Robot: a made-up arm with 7 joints.
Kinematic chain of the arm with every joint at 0, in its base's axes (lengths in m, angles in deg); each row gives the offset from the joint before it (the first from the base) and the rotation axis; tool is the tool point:
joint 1: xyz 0 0 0 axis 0 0.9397 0.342
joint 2: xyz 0 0 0 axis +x
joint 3: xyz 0 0 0 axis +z
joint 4: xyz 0.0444 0 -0.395 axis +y
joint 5: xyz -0.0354 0 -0.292 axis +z
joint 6: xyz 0 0 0 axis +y
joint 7: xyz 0 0 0 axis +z
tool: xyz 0 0 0
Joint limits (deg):
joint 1: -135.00..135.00
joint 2: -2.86..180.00
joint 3: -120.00..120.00
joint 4: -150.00..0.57
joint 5: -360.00..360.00
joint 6: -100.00..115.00
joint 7: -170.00..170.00
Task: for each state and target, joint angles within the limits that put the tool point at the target. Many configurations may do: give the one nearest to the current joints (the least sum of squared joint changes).
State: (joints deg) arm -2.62 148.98 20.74 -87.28 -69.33 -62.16 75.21
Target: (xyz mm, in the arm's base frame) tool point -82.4 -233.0 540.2
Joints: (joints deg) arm -30.66 179.70 44.15 -75.71 -69.33 -62.16 75.21
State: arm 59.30 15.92 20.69 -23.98 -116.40 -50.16 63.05
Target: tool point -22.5 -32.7 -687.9
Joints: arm 13.60 -2.86 -1.44 -23.34 -116.40 -50.16 63.05
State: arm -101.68 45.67 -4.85 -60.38 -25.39 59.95 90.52
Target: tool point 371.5 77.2 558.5
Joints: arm -124.68 45.44 -4.33 -38.64 -25.39 59.95 90.52
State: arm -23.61 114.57 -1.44 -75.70 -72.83 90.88 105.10
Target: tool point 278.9 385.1 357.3
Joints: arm -13.08 123.95 2.69 -75.48 -72.83 90.88 105.10
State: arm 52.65 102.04 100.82 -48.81 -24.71 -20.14 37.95
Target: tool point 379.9 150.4 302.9
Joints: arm 61.33 129.57 93.78 -99.85 -24.71 -20.14 37.95
